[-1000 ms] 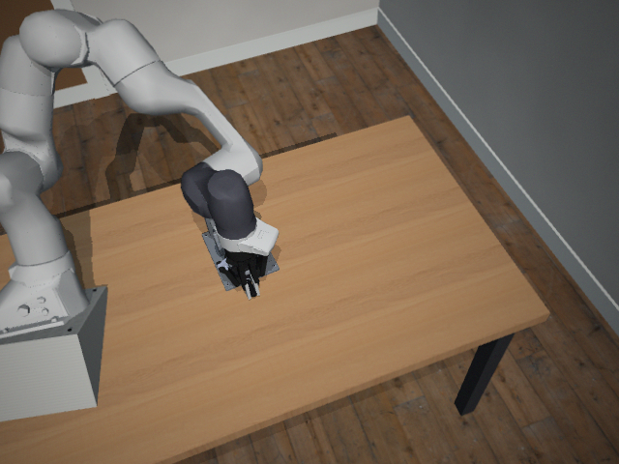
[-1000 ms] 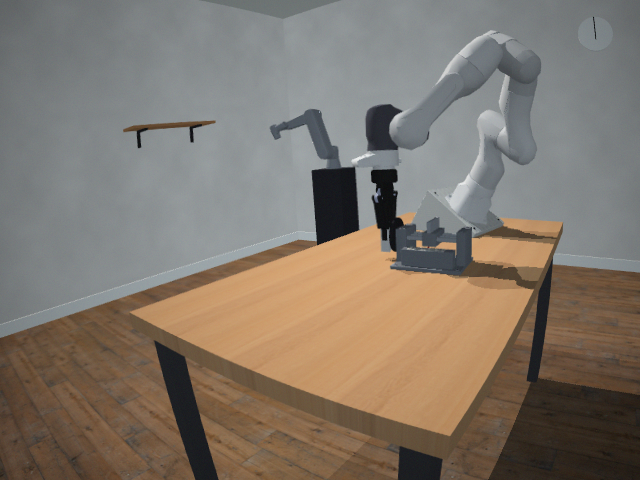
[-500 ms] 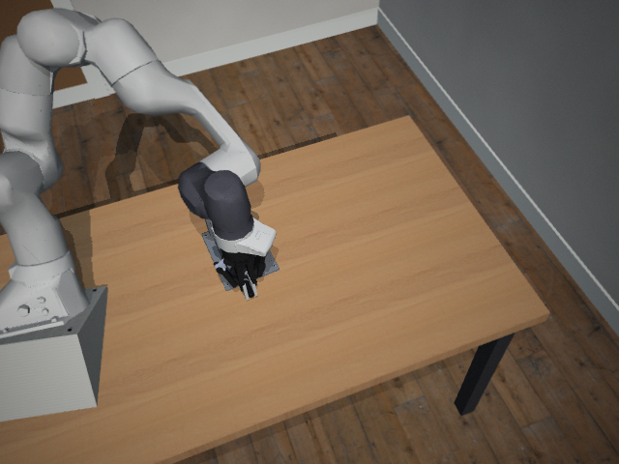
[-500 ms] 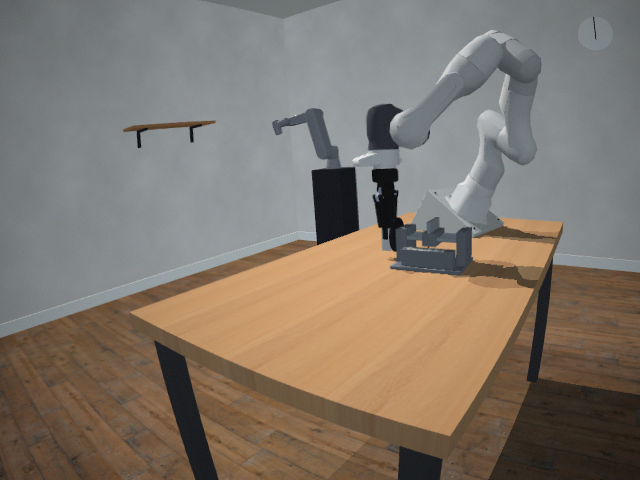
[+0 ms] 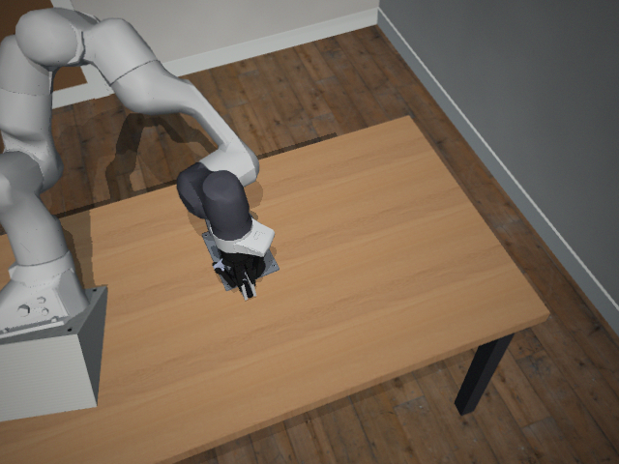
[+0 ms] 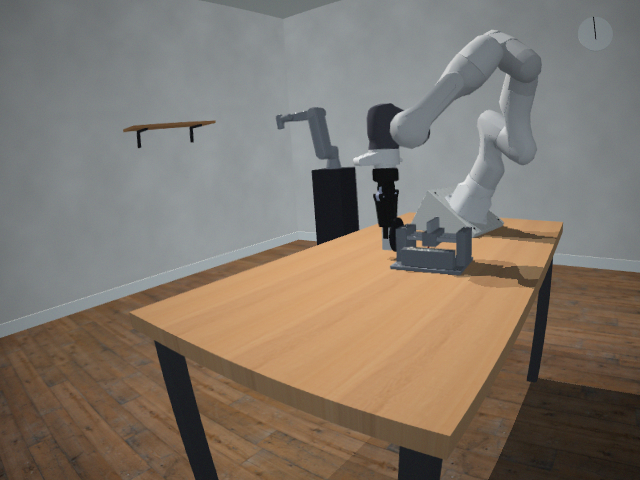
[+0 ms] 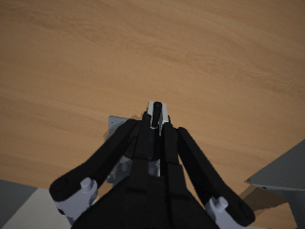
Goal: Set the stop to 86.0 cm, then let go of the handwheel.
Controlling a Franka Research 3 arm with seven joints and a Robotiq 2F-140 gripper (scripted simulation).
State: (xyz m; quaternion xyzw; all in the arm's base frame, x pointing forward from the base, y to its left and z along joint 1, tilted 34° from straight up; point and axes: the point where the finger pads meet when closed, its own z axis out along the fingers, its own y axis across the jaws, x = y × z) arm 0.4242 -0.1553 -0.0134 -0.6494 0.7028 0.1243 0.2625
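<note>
Now: hand 20 mm to the right of the black handwheel and 10 mm above it. Round my hand: sliding stop block 30 mm ahead, 140 mm to the left, 30 mm above.
</note>
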